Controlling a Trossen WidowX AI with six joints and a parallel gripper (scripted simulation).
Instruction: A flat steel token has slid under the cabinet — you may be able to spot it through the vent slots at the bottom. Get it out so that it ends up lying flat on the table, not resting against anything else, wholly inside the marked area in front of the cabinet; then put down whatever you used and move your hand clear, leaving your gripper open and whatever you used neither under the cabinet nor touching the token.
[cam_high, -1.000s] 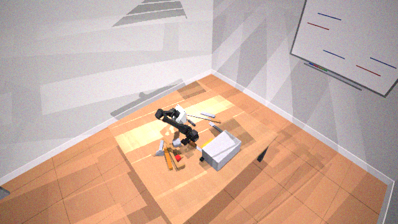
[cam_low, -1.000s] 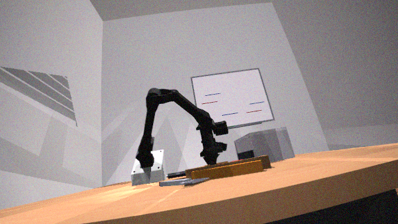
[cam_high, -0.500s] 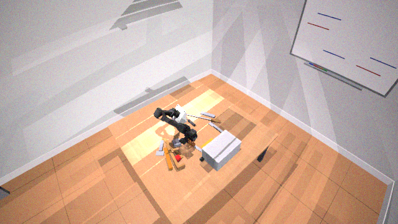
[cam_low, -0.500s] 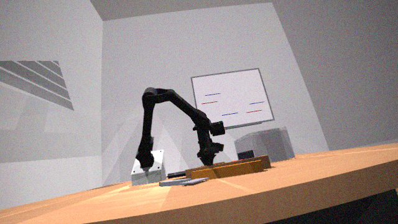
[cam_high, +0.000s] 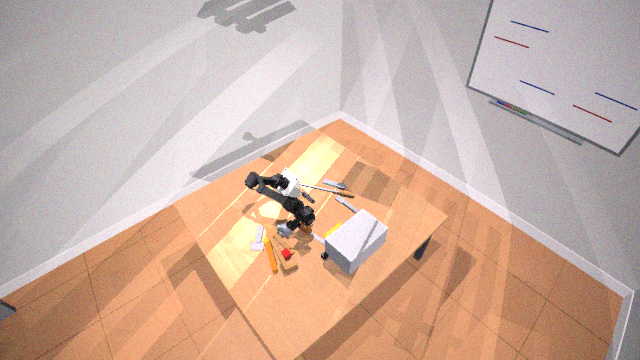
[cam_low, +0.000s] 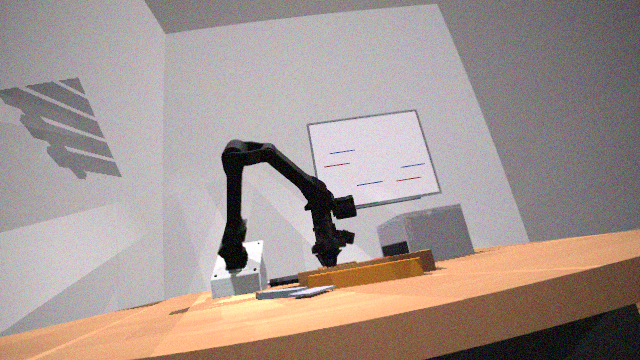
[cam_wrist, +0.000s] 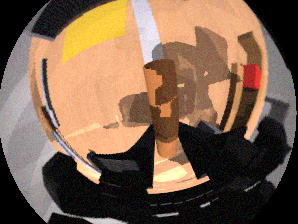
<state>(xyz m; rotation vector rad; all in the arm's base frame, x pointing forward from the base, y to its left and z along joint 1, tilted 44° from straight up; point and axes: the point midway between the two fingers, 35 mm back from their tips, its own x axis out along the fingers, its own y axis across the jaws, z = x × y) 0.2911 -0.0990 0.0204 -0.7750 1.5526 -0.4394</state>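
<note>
Now: gripper tip 10 cm to the left of the grey block, 4 cm past it and 1 cm below it. From my gripper tip the other things lie so: orange bar (25 cm to the right, 6 cm ahead, 1 cm above); thin wooden stick (16 cm to the right, 2 cm behind); red block (18 cm to the right, 11 cm ahead, 1 cm above).
</note>
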